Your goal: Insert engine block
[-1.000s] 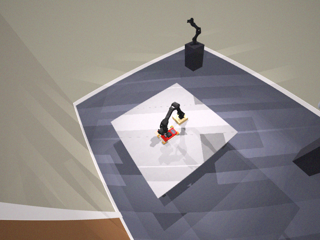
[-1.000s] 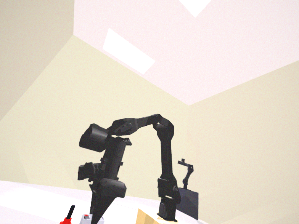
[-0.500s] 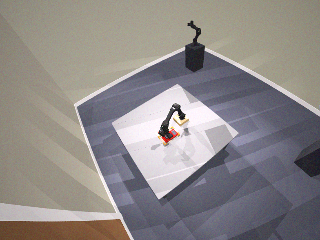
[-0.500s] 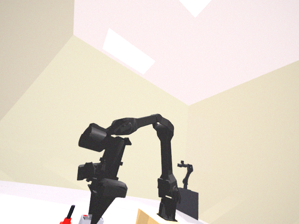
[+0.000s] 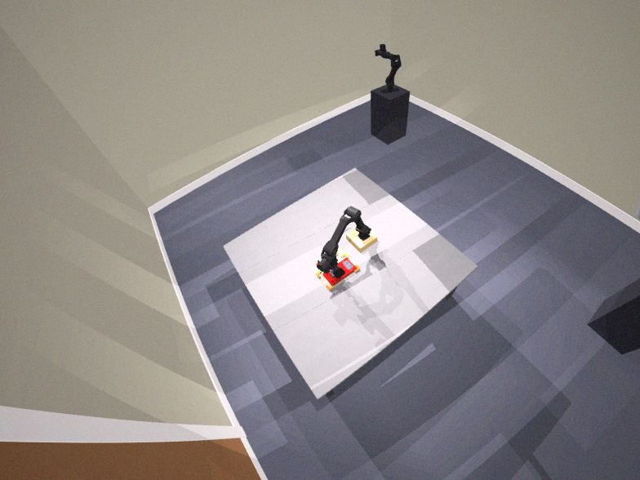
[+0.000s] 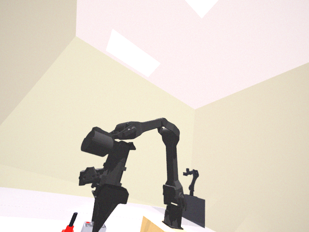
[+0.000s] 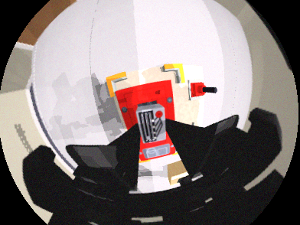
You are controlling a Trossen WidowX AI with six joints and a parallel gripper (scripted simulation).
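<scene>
Now: the grey engine block 10 mm below my gripper tip.
</scene>
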